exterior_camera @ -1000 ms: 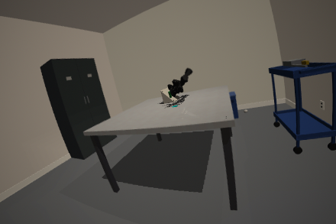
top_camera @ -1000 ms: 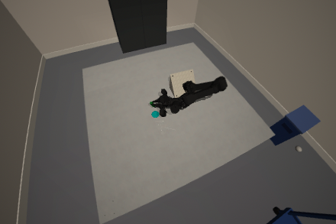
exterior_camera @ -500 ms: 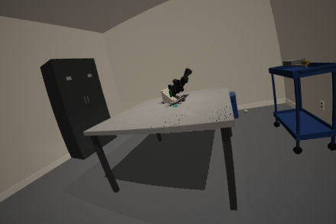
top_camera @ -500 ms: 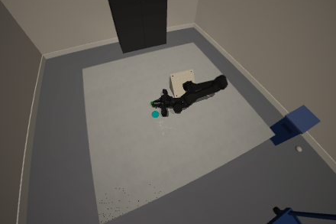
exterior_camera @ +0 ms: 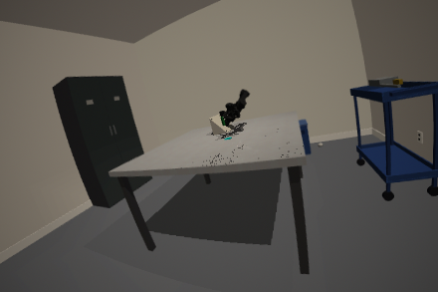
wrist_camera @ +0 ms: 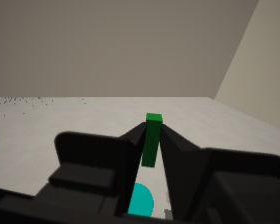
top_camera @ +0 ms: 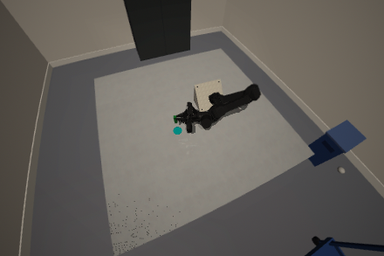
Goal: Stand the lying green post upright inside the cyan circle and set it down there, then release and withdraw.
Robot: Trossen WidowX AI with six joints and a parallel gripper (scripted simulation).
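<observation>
Now: the cyan circle 160 mm below my gripper tip. The rest, counted from my gripper tip: green post 20 mm below.
</observation>
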